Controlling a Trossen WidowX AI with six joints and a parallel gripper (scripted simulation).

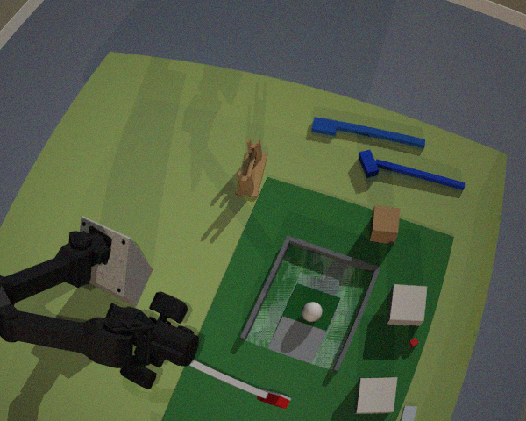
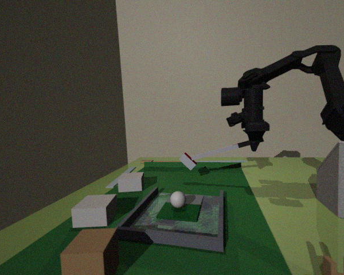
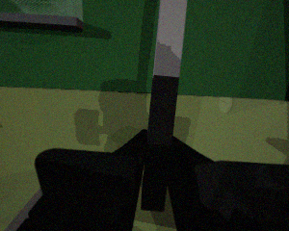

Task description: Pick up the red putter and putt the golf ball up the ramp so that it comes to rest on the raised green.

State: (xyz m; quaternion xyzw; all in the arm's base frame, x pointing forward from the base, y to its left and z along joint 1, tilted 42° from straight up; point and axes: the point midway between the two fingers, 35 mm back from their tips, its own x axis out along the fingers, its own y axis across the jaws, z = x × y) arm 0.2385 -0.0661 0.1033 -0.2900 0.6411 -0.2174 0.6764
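The red putter lies 120 mm ahead of my gripper tip, 10 mm to the left of it and 10 mm below it. From my gripper tip the other things lie so: white golf ball (230 mm to the left, 200 mm ahead, 90 mm below); wooden stand (480 mm to the left, 90 mm below, 80 mm behind); small red cube (440 mm ahead, 260 mm to the left, 110 mm below).
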